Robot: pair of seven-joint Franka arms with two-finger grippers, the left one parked.
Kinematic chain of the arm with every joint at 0, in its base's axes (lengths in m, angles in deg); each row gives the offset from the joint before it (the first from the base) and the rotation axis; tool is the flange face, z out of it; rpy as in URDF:
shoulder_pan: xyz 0 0 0.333 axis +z
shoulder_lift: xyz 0 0 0 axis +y
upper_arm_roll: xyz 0 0 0.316 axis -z
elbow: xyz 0.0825 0 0 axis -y
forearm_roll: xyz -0.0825 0 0.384 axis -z
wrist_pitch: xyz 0 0 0 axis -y
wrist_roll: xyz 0.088 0 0 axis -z
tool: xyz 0 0 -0.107 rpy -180 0 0
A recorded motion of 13 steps. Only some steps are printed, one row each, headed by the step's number.
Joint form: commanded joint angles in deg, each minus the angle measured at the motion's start. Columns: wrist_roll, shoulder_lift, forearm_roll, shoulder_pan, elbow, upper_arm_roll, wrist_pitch.
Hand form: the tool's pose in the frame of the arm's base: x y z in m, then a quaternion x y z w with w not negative. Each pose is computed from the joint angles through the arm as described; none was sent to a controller.
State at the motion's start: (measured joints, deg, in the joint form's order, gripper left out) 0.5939 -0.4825 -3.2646 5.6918 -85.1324 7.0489 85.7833
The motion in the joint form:
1: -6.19 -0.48 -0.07 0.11 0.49 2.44 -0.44
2: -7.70 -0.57 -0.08 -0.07 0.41 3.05 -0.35
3: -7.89 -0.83 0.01 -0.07 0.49 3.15 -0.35
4: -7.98 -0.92 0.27 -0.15 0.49 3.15 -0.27
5: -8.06 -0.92 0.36 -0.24 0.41 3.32 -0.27
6: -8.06 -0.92 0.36 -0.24 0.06 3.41 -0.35
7: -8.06 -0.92 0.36 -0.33 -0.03 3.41 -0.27
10: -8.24 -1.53 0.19 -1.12 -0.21 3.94 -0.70
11: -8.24 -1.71 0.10 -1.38 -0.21 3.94 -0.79
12: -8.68 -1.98 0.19 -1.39 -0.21 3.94 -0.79
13: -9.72 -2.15 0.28 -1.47 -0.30 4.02 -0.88
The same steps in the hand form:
1: 0.5401 -0.0291 0.6703 -0.99925 -0.01942 -0.01681 0.02908
2: 0.5394 -0.0367 0.6706 -0.99908 -0.02568 -0.01826 0.02897
3: 0.5377 -0.0379 0.6737 -0.99903 -0.02647 -0.02121 0.02825
4: 0.5372 -0.0393 0.6746 -0.99906 -0.02634 -0.02249 0.02595
5: 0.5371 -0.0419 0.6739 -0.99914 -0.02468 -0.02179 0.02522
6: 0.5370 -0.0427 0.6710 -0.99922 -0.02384 -0.01808 0.02564
7: 0.5371 -0.0436 0.6704 -0.99924 -0.02302 -0.01801 0.02564
10: 0.5317 -0.0559 0.6738 -0.99935 -0.01343 -0.01855 0.02798
11: 0.5302 -0.0582 0.6754 -0.99933 -0.01130 -0.01949 0.02891
12: 0.5286 -0.0586 0.6778 -0.99925 -0.01504 -0.02186 0.02820
13: 0.5272 -0.0603 0.6785 -0.99912 -0.02267 -0.02197 0.02752

